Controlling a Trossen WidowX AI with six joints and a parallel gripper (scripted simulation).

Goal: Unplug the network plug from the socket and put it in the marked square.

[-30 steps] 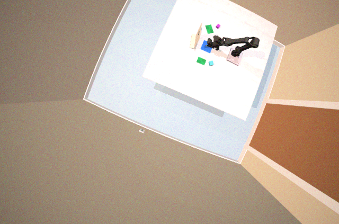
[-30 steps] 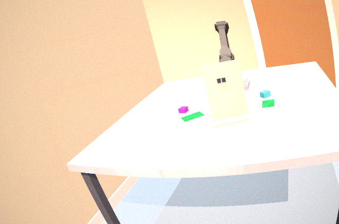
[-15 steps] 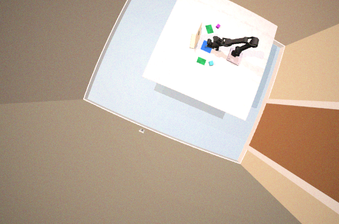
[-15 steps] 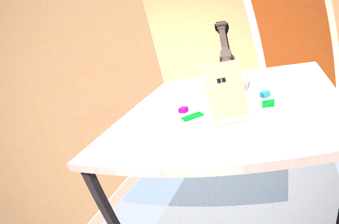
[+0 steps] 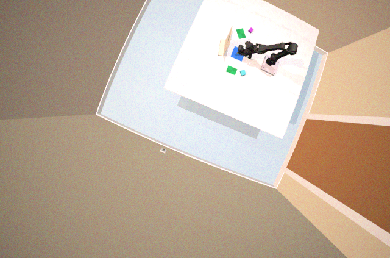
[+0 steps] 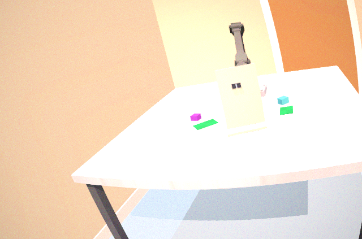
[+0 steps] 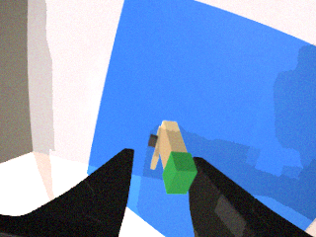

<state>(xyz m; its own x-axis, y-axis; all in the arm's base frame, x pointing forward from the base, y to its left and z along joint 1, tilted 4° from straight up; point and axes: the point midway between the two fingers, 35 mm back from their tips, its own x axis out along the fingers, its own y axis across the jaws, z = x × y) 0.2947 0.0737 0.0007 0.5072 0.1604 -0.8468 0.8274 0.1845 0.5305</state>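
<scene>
My gripper tip is now right at the green network plug. From my gripper tip the other things lie so: green patch (20 mm behind, 180 mm to the left, 20 mm below); then blue marked square (20 mm below); then upright panel (150 mm ahead, 10 mm to the left, 100 mm above).
</scene>
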